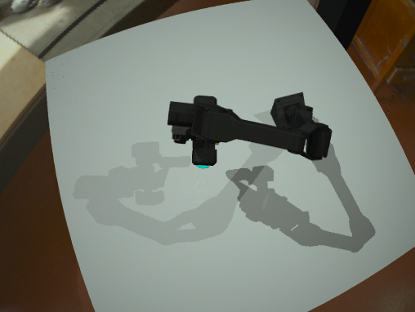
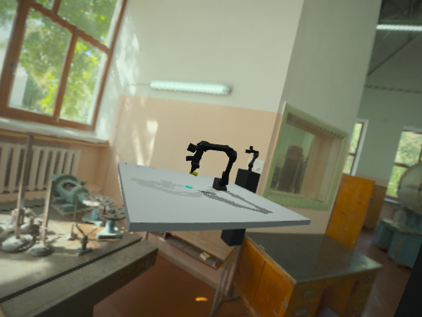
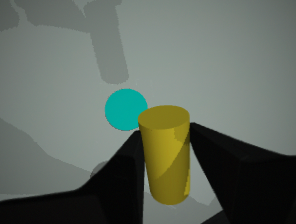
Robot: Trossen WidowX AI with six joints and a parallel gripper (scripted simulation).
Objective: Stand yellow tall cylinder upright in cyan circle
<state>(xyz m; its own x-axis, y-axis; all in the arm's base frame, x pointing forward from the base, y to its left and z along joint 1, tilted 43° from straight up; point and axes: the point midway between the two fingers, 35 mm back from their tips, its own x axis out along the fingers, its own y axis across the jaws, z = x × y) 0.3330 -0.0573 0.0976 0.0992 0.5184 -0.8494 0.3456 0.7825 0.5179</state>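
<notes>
The cyan circle lies 20 mm to the left of my gripper tip and 120 mm below it. The rest, counted from my gripper tip: yellow cylinder 20 mm behind, 10 mm to the left.
</notes>
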